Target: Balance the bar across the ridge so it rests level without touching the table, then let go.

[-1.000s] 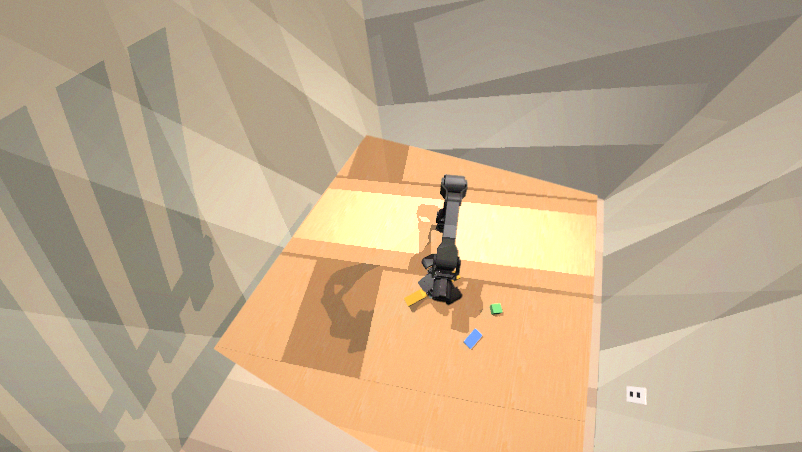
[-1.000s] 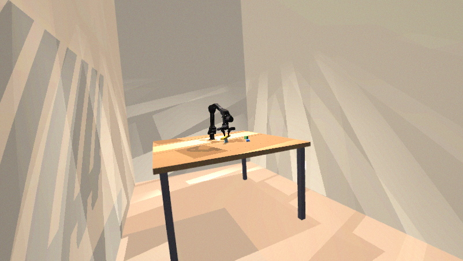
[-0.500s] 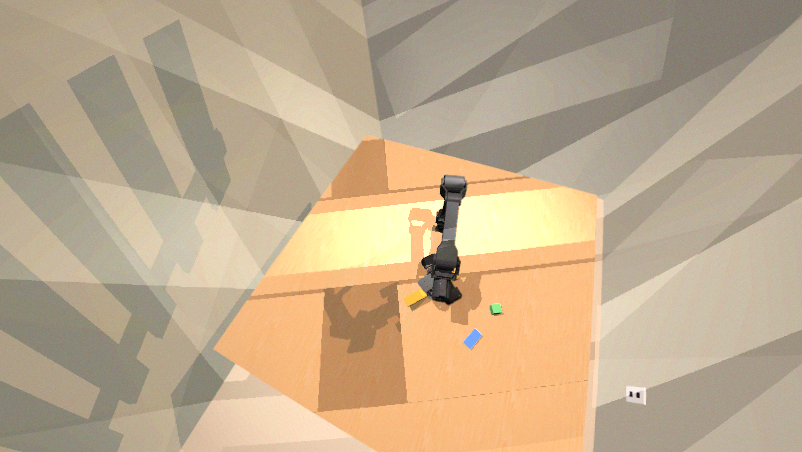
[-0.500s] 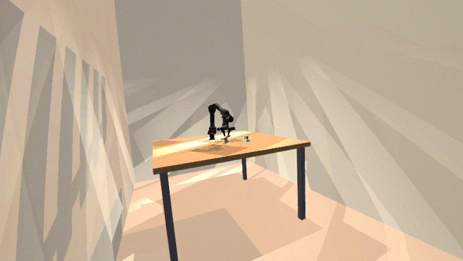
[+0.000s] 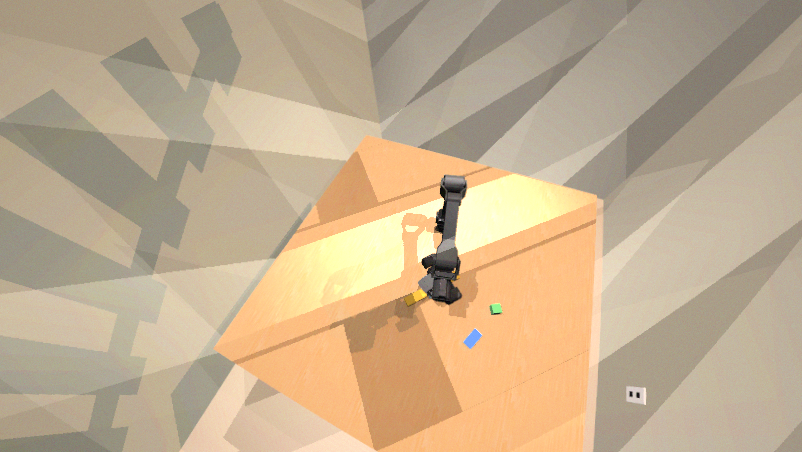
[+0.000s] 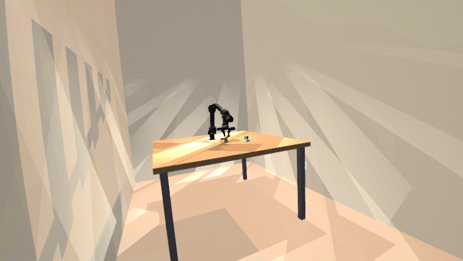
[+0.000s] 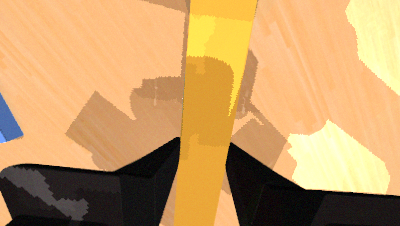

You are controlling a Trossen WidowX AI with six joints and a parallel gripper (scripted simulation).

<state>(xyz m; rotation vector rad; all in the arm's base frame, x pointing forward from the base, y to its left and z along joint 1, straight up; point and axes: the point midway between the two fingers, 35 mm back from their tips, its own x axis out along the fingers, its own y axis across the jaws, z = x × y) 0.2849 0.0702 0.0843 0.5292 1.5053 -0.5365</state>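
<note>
Right now the yellow bar is 2 cm ahead of my gripper tip and 2 cm to the right of it. The rest, counted from my gripper tip: green cube 23 cm to the left, 3 cm below; flat blue block 13 cm ahead, 18 cm to the left, 4 cm below.
</note>
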